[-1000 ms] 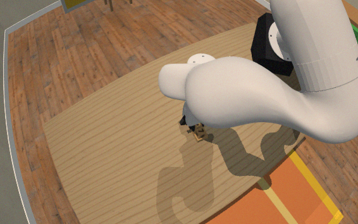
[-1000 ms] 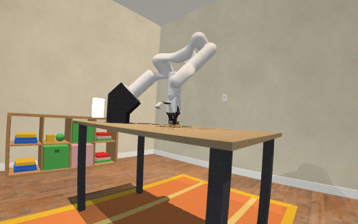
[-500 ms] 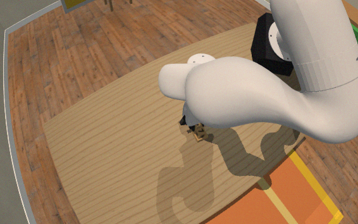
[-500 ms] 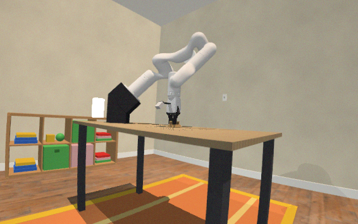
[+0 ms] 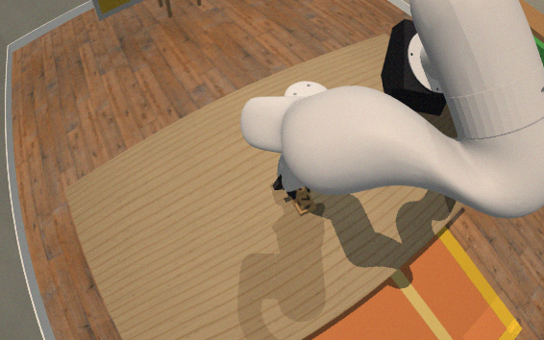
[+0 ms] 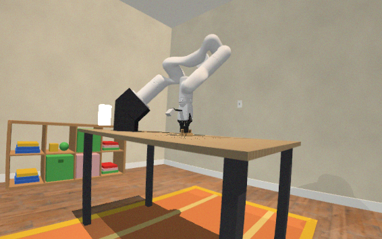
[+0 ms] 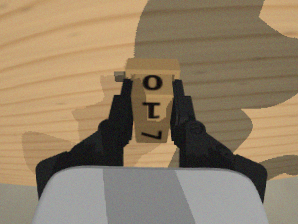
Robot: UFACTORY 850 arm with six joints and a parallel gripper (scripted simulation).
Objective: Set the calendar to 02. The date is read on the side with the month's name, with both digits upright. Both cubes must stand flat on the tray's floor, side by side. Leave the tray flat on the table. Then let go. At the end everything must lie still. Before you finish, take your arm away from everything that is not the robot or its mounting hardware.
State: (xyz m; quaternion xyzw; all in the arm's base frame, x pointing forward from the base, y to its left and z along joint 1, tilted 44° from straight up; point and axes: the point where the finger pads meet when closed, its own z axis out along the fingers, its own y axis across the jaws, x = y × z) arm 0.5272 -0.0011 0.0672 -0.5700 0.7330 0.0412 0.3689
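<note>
Now: hand 20 mm above the wooden cube. Round my hand: wooden calendar tray 30 mm below, 20 mm to the left.
</note>
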